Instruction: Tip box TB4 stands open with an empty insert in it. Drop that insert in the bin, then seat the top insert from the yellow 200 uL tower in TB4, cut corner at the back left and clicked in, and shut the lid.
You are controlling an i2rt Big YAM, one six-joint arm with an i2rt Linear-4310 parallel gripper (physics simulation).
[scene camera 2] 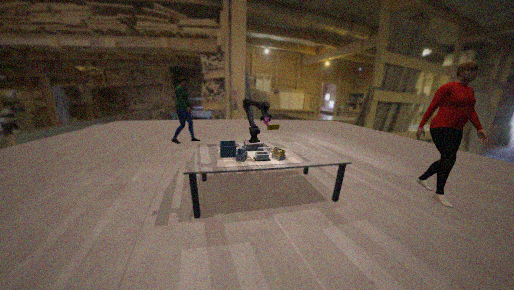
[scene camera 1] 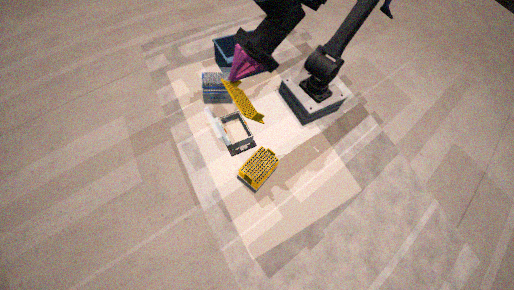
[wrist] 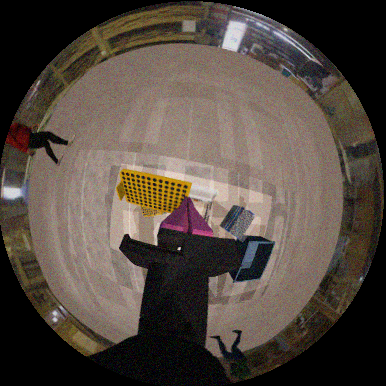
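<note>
My gripper [scene camera 1: 231, 80] [scene camera 2: 268, 124] [wrist: 186, 199] has its magenta fingers shut on one end of a yellow perforated insert [scene camera 1: 243, 102] [scene camera 2: 273, 127] [wrist: 155, 191]. The insert hangs tilted in the air, well above the table. TB4 [scene camera 1: 242, 147] [scene camera 2: 262, 156] stands open, its clear lid [scene camera 1: 215, 125] [wrist: 202, 194] folded back; no insert shows inside it in scene camera 1. The yellow tower [scene camera 1: 258, 167] [scene camera 2: 279, 153] [wrist: 150, 212] stands beside TB4 and is mostly hidden by the held insert in the wrist view. The blue bin [scene camera 1: 220, 58] [scene camera 2: 228, 148] stands behind the arm; its inside is partly hidden.
A blue-and-grey tip rack [scene camera 1: 216, 94] [scene camera 2: 241, 154] [wrist: 237, 221] stands between TB4 and the bin. The arm's base [scene camera 1: 295, 93] stands on the other side of TB4. A person in red [scene camera 2: 452, 107] and one in green [scene camera 2: 181, 97] are away from the table [scene camera 2: 265, 168].
</note>
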